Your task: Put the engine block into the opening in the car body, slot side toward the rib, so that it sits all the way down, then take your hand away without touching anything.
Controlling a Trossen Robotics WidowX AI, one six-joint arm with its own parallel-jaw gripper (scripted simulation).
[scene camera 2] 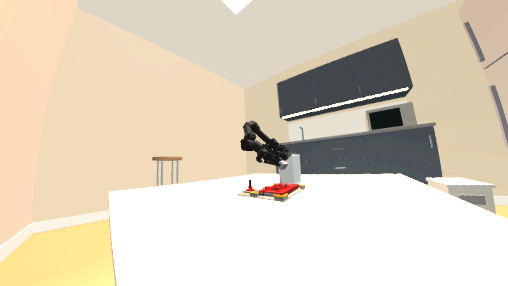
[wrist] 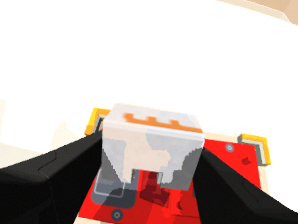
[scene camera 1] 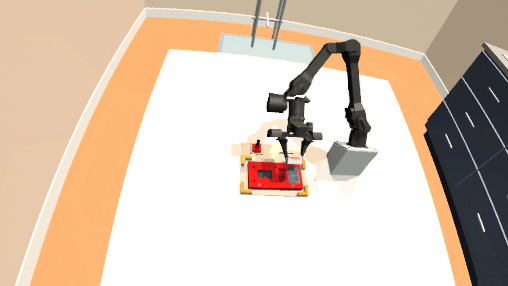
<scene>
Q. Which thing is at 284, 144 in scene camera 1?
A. The gripper.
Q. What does the gripper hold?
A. A grey engine block.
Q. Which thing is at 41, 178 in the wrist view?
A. The gripper.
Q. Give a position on a grey engine block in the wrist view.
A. At 170, 143
</scene>
